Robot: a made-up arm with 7 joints. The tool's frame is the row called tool. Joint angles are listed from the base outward.
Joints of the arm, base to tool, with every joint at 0 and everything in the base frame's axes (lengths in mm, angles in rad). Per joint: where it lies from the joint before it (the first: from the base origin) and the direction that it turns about. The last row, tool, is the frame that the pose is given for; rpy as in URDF.
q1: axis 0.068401 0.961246 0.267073 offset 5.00 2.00 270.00
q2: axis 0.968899 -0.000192 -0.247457 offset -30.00 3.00 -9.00
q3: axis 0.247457 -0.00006 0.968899 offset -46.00 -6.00 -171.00
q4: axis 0.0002 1 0.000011 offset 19.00 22.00 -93.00
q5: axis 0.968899 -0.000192 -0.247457 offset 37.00 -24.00 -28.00
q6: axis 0.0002 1 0.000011 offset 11.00 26.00 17.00
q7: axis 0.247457 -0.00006 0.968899 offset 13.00 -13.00 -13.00
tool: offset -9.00 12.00 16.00 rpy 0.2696 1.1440 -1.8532
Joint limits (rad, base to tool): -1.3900..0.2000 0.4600..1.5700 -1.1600..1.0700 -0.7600..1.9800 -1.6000..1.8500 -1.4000..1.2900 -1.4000..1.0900
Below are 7 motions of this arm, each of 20 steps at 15 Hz.
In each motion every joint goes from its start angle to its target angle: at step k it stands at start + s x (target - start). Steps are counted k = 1, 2, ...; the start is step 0. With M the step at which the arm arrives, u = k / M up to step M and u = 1 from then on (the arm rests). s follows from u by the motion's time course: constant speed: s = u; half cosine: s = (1 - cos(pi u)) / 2; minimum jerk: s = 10 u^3 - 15 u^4 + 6 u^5.
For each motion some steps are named. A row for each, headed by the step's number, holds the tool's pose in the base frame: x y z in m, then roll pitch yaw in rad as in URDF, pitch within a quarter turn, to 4 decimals.
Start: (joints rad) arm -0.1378 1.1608 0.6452 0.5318 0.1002 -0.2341 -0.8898
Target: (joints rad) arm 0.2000 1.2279 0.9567 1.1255 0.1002 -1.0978 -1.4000
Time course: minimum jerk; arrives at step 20
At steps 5, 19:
5: 0.0396 0.2991 0.2067 -1.8185 0.8308 2.1125
19: -0.0230 0.3164 0.2356 -1.3945 0.5632 2.1509

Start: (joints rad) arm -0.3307 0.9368 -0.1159 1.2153 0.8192 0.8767 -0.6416
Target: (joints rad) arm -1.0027 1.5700 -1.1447 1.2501 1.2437 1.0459 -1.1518
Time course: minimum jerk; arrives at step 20
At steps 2, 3, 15, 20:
2: 0.0885 0.2483 0.0662 -1.9869 -0.4170 -2.8726
3: 0.0917 0.2493 0.0686 -2.0021 -0.4207 -2.8746
15: 0.1516 0.2954 0.2113 -2.8639 -0.3339 -2.4583
20: 0.1461 0.3012 0.2285 -2.9429 -0.2823 -2.3795

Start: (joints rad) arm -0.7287 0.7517 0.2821 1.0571 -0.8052 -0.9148 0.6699
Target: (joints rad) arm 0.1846 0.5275 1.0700 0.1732 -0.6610 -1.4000 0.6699
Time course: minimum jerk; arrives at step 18
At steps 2, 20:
2: 0.1559 0.2162 0.0800 1.0138 0.4631 0.2652
20: -0.1033 0.2125 0.0751 1.4980 -0.2600 0.7884

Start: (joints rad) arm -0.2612 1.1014 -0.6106 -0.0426 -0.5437 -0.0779 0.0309
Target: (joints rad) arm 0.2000 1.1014 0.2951 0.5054 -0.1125 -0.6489 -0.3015
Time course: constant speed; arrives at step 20
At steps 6, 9, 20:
6: 0.0616 0.2444 0.1137 -1.6438 1.2839 2.0920
9: 0.0477 0.2538 0.1225 -1.8903 1.2368 1.8835
20: -0.0088 0.2810 0.1627 -2.1337 0.9388 1.7485

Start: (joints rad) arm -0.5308 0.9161 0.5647 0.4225 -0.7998 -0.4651 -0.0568
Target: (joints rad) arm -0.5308 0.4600 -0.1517 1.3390 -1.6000 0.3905 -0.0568
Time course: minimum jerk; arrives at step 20
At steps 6, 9, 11, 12, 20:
6: 0.1112 0.2606 0.0994 1.2852 0.6359 -0.4213
9: 0.1154 0.2349 0.0521 0.6005 0.6441 -0.9465
11: 0.1120 0.2100 0.0205 0.1668 0.4935 -1.2441
12: 0.1087 0.1970 0.0074 -0.0015 0.3958 -1.3386
20: 0.0902 0.1486 -0.0266 -0.4690 0.0265 -1.4764

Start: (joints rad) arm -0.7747 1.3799 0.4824 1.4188 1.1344 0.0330 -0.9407
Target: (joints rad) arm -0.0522 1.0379 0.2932 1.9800 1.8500 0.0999 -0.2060
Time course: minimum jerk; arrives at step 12
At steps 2, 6, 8, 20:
2: 0.1318 0.3096 0.2352 -1.5880 0.1335 3.0629
6: 0.0820 0.2982 0.1341 -1.6207 -0.5994 3.0217
8: 0.0213 0.2798 0.0893 -1.3541 -1.0025 2.7065
20: -0.0310 0.2604 0.0718 -0.7438 -1.1299 2.0840

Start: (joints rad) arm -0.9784 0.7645 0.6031 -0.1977 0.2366 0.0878 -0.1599
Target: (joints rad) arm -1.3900 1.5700 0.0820 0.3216 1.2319 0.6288 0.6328
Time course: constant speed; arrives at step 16
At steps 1, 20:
1: 0.1804 0.1870 0.2040 2.3634 0.3875 0.6258
20: 0.1473 0.2379 0.3485 1.7799 0.0153 2.3589

